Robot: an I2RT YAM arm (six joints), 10 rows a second.
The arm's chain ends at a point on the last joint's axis. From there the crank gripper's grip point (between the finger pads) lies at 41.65 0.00 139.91 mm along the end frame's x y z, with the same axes.
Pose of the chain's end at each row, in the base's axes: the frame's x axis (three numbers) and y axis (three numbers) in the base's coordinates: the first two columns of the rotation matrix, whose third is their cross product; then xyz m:
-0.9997 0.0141 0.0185 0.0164 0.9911 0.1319 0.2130 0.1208 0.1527
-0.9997 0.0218 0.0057 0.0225 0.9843 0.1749 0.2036 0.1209 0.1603
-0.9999 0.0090 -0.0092 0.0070 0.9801 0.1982 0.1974 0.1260 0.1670
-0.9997 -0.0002 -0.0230 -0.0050 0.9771 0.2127 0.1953 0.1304 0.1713
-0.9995 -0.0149 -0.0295 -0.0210 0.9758 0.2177 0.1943 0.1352 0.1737
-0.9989 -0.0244 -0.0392 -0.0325 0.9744 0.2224 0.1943 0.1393 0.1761
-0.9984 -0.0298 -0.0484 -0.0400 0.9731 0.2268 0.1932 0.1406 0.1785
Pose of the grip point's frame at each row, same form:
-0.9997 0.0141 0.0185 0.0164 0.9911 0.1319 0.1691 0.1399 0.0148
-0.9997 0.0218 0.0057 0.0225 0.9843 0.1749 0.1617 0.1463 0.0228
-0.9999 0.0090 -0.0092 0.0070 0.9801 0.1982 0.1573 0.1541 0.0295
-0.9997 -0.0002 -0.0230 -0.0050 0.9771 0.2127 0.1568 0.1602 0.0337
-0.9995 -0.0149 -0.0295 -0.0210 0.9758 0.2177 0.1562 0.1651 0.0360
-0.9989 -0.0244 -0.0392 -0.0325 0.9744 0.2224 0.1573 0.1695 0.0382
-0.9984 -0.0298 -0.0484 -0.0400 0.9731 0.2268 0.1573 0.1713 0.0404

